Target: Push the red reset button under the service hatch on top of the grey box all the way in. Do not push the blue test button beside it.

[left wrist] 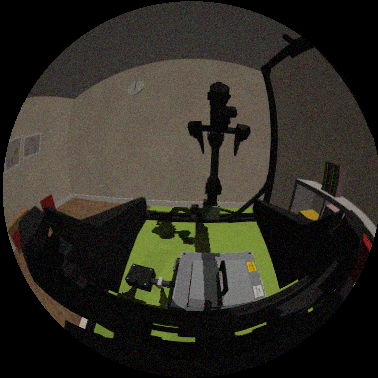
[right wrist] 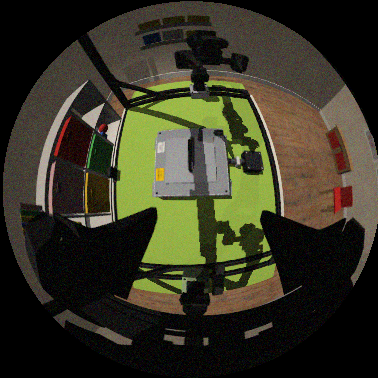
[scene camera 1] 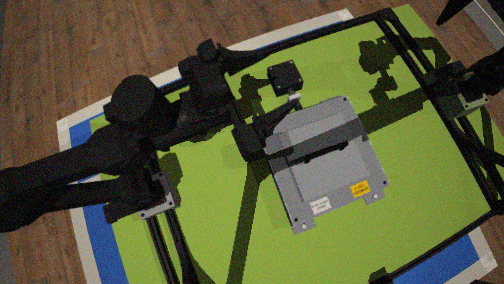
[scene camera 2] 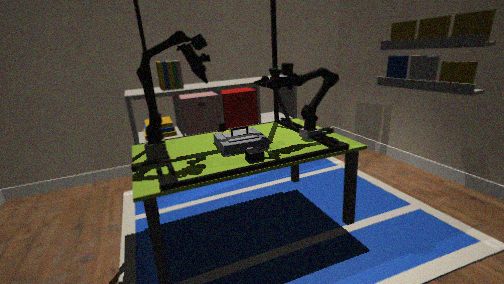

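Note:
A grey box (scene camera 1: pixel 377 167) (scene camera 2: pixel 227 146) (right wrist: pixel 222 182) lies on the green table. The service hatch (scene camera 1: pixel 330 175) (left wrist: pixel 240 285) (right wrist: pixel 177 157) looks closed on its top, with a black handle (scene camera 1: pixel 325 152) (left wrist: pixel 223 278) (right wrist: pixel 191 154). Neither the red reset button nor the blue test button shows. My left gripper (scene camera 1: pixel 284 77) (scene camera 2: pixel 259 81) (right wrist: pixel 220 68) is open and empty, raised beside the box on the left arm's side. My right gripper (scene camera 2: pixel 206 80) (left wrist: pixel 218 153) (right wrist: pixel 211 215) is open and empty, high above the table on the other side.
A small black box (scene camera 1: pixel 285 78) (scene camera 2: pixel 255 155) (left wrist: pixel 140 276) (right wrist: pixel 252 161) juts from the grey box's side on a short fitting. Black rails (scene camera 1: pixel 320 34) run along the table edges. A shelf unit (scene camera 2: pixel 210 86) stands behind the table. Broad shadows cross the box and table.

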